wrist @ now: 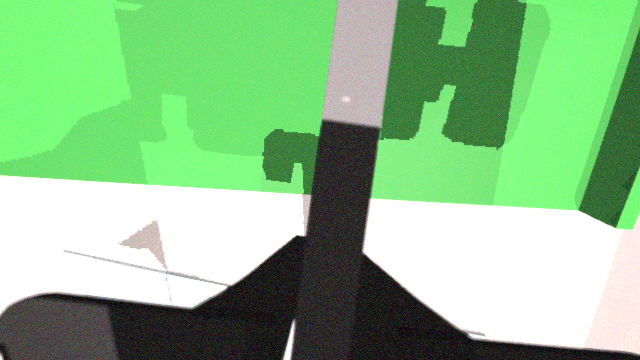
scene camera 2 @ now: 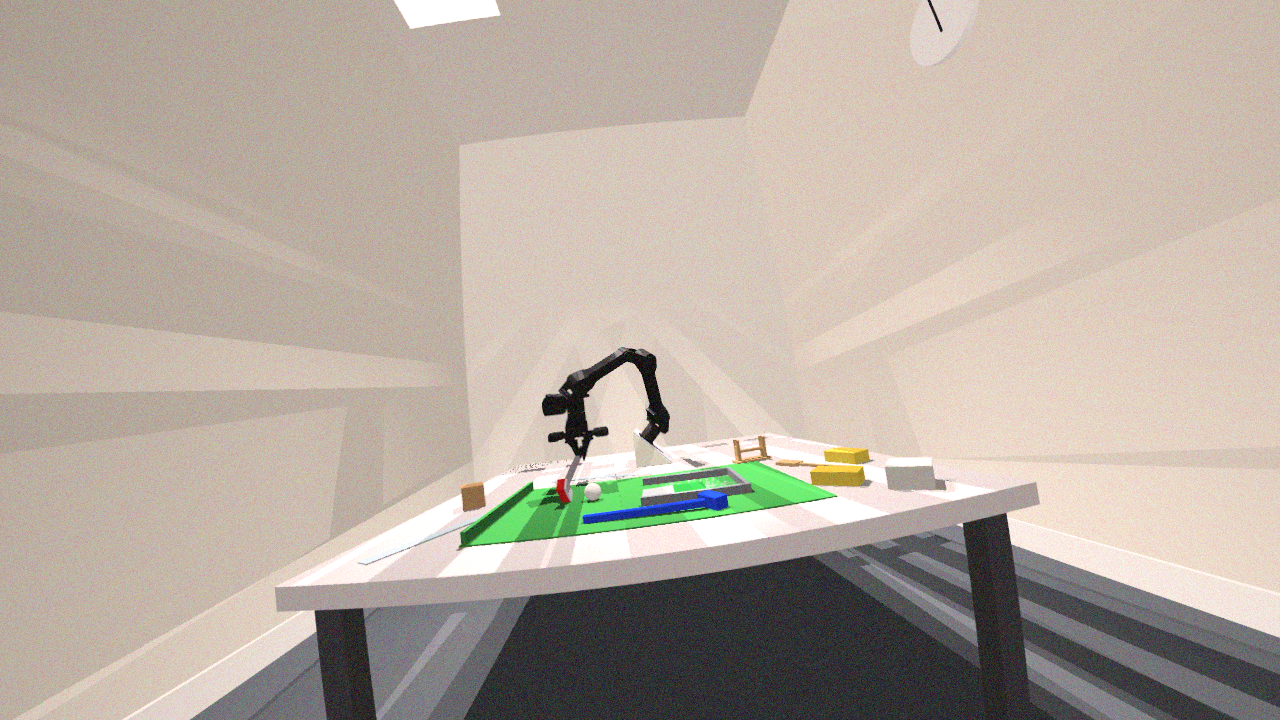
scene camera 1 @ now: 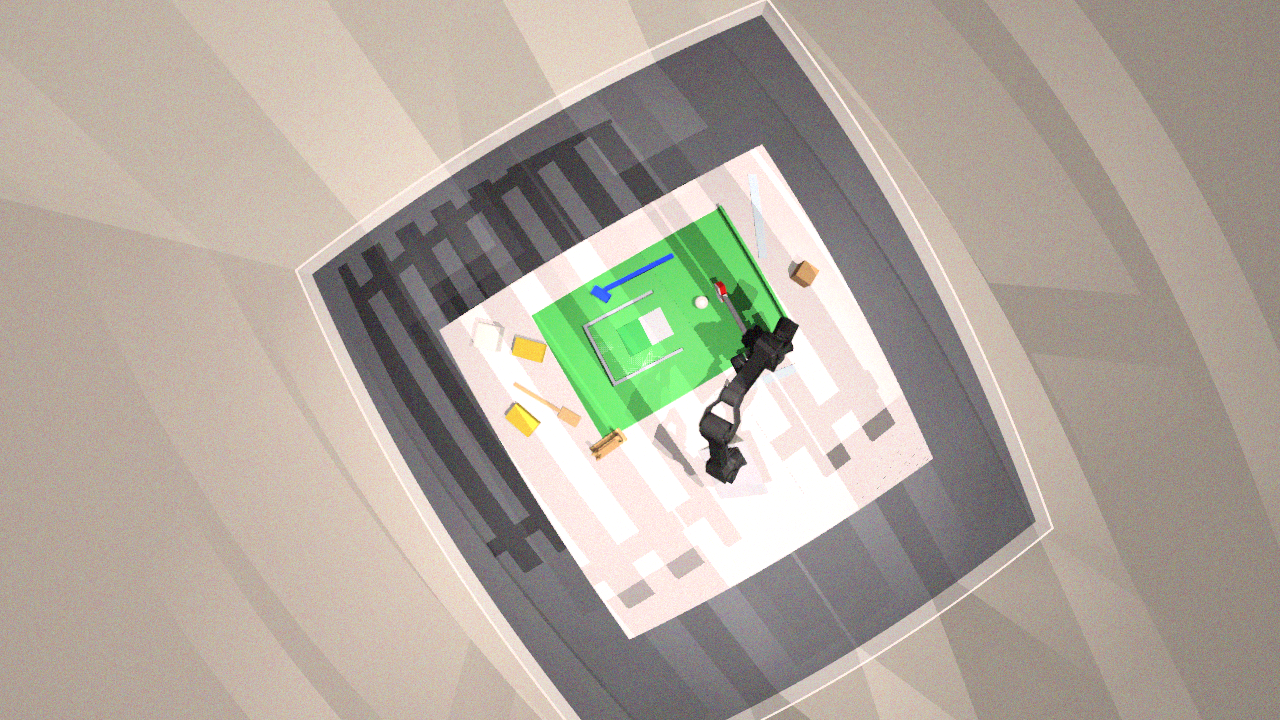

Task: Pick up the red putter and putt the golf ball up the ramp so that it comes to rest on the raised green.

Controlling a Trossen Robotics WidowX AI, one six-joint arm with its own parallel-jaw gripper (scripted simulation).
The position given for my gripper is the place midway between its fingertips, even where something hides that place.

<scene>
In view: my gripper (scene camera 2: pixel 581 461), a blue putter (scene camera 2: pixel 711 500) and a ramp (scene camera 1: pixel 653 327).
My gripper is seen too in the wrist view (wrist: pixel 321 249). The ramp also shows in scene camera 2 (scene camera 2: pixel 687 491). The wrist view does not show the blue putter: it is out of frame.
</scene>
